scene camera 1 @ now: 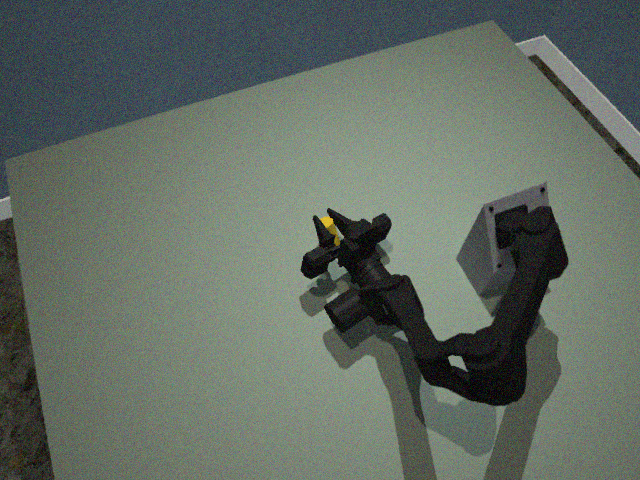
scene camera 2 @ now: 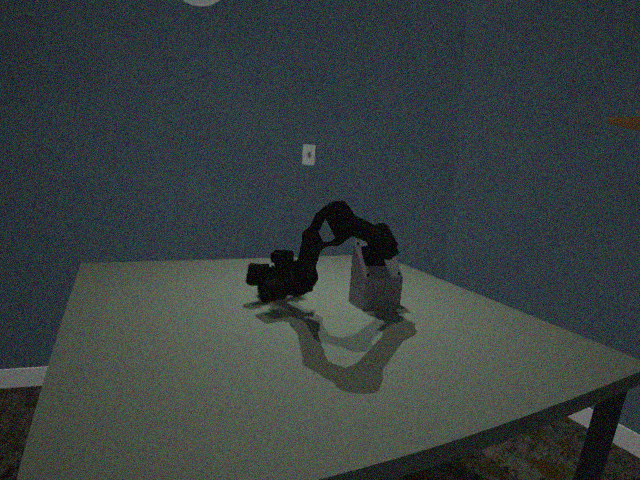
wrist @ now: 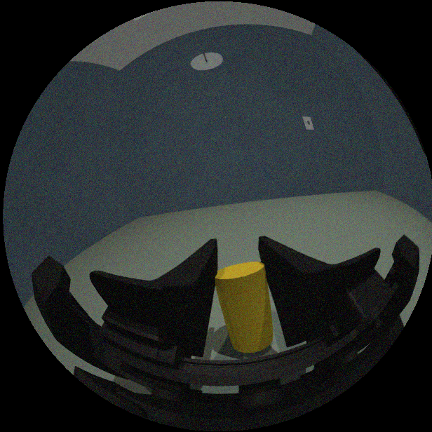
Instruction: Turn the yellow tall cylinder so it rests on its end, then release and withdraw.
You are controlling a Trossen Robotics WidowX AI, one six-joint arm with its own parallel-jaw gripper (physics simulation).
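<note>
The yellow tall cylinder [scene camera 1: 328,223] [wrist: 247,310] is between the two black fingers. In the wrist view it stands nearly upright with a slight lean, its flat top end showing and a dark shadow close around its lower end. My gripper [scene camera 1: 322,213] [wrist: 237,243] is shut on it, level and low over the table. Whether the lower end touches the table cannot be told. In scene camera 2 the gripper's dark body hides the cylinder and the fingertips.
The pale green table [scene camera 1: 155,206] [scene camera 2: 155,387] [wrist: 165,230] extends around the gripper. The grey base mount [scene camera 1: 478,253] [scene camera 2: 379,289] stands to the right of the gripper in both scene views. The arm arches between mount and gripper, casting shadows on the table. A blue wall is behind.
</note>
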